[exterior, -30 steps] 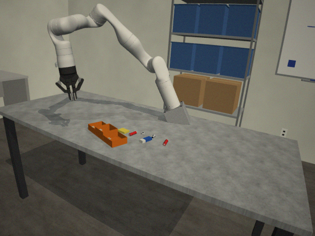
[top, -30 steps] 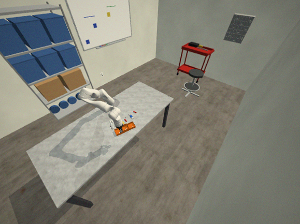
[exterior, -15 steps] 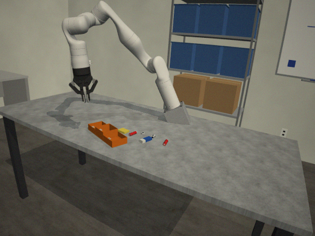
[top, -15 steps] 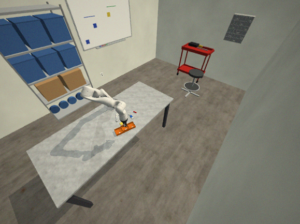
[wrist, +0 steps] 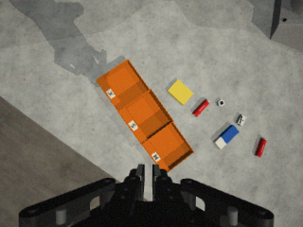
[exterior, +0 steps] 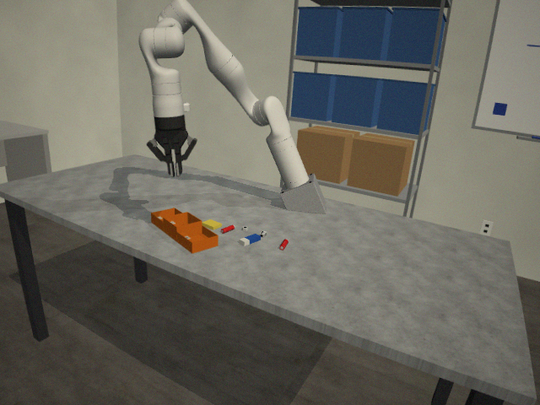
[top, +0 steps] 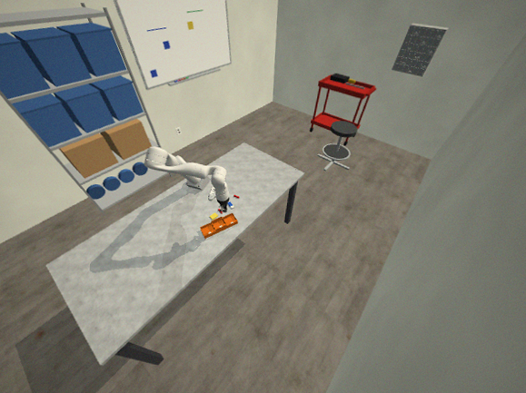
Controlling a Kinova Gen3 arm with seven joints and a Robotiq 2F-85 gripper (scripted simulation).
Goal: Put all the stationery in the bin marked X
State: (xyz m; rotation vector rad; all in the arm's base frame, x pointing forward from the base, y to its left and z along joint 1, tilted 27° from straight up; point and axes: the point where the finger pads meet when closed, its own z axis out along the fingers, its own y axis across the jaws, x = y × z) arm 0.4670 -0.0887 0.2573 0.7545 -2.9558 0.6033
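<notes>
Right now my hand is 190 mm above the orange bins, 60 mm past it and 20 mm to the left of it. Round my hand: nut (210 mm below, 180 mm behind, 130 mm to the left); then white eraser (210 mm below, 170 mm to the left, 110 mm behind); then yellow block (210 mm below, 160 mm behind, 20 mm to the left).
</notes>
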